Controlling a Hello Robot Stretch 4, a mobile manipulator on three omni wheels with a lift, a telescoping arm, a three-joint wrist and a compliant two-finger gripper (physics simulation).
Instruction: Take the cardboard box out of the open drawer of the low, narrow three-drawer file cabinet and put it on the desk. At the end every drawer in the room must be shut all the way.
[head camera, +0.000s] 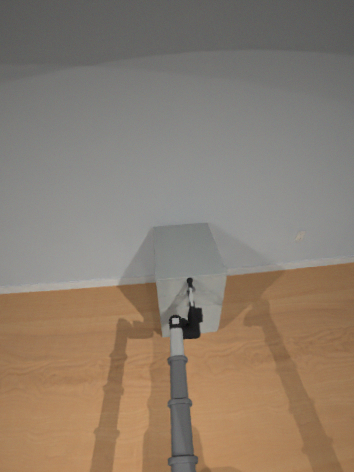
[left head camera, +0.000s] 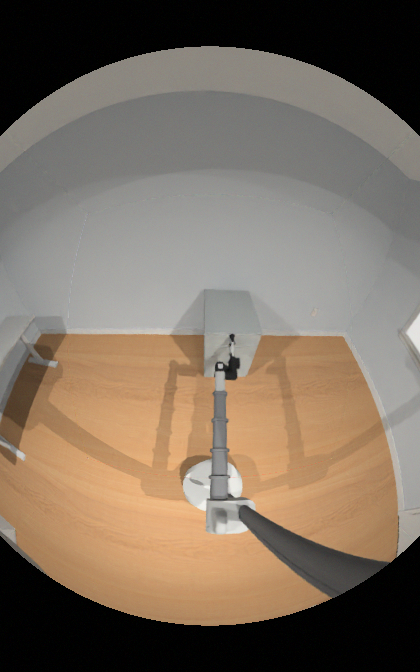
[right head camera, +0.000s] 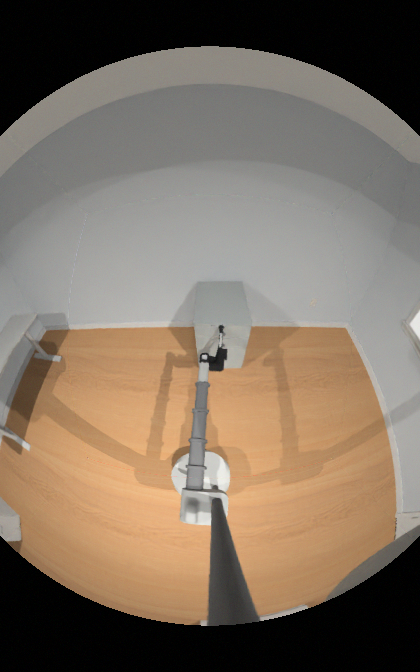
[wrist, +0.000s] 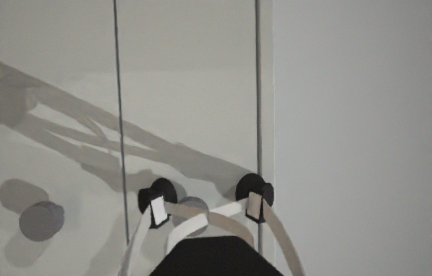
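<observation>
The narrow grey three-drawer cabinet (head camera: 186, 250) (left head camera: 227, 310) (right head camera: 220, 301) stands against the far wall. The drawer fronts that show look flush. In the wrist view, a drawer front (wrist: 190, 40) with a round grey knob (wrist: 192, 201) fills the middle, and the wrist is turned so the drawer seams run upright. My gripper (wrist: 208, 192) (head camera: 190, 282) (left head camera: 232, 338) (right head camera: 221, 329) is at the upper part of the cabinet front. Its fingers stand apart, one on each side of the knob, with gaps to it. It is open and holds nothing. The cardboard box does not show.
A light table (left head camera: 14, 334) (right head camera: 15, 334) with pale legs, possibly the desk, stands at the left wall. A pale low object (right head camera: 10, 525) shows at the lower left of the right head view. A second drawer knob (wrist: 41, 221) is left in the wrist view. A white-framed panel (left head camera: 415, 330) is at the right wall.
</observation>
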